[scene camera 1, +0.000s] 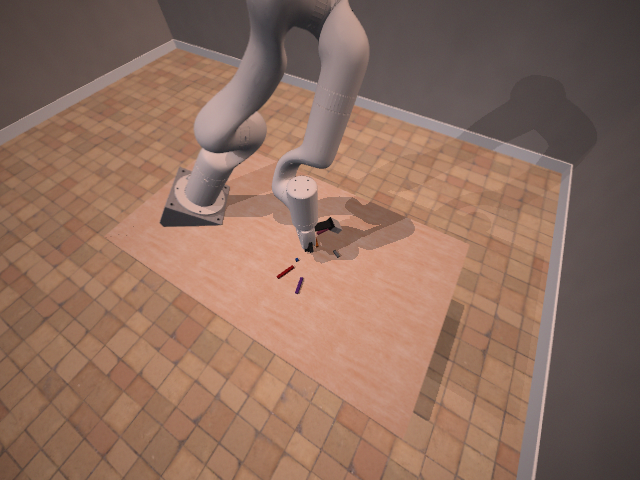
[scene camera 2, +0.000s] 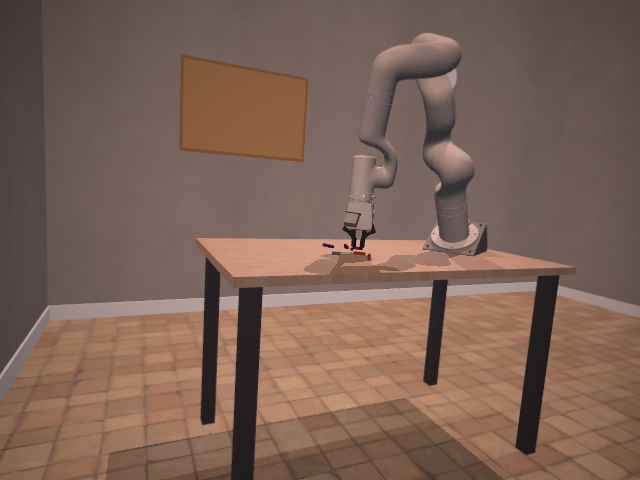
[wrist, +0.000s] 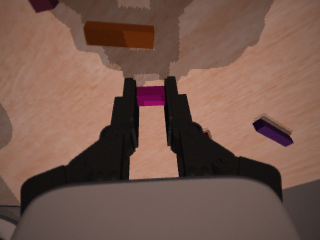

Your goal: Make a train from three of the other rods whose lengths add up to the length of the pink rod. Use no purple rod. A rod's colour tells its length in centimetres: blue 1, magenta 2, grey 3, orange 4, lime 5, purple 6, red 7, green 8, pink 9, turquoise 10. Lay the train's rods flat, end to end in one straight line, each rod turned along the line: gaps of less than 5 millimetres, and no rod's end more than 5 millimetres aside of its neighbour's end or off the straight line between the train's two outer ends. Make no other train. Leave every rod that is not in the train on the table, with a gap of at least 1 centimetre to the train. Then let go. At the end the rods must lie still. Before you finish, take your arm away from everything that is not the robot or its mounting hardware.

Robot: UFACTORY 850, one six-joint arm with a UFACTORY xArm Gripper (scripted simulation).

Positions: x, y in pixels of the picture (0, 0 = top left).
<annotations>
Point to an orange rod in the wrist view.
96, 33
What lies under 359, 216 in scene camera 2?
My gripper.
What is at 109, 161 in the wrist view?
My gripper.
</annotations>
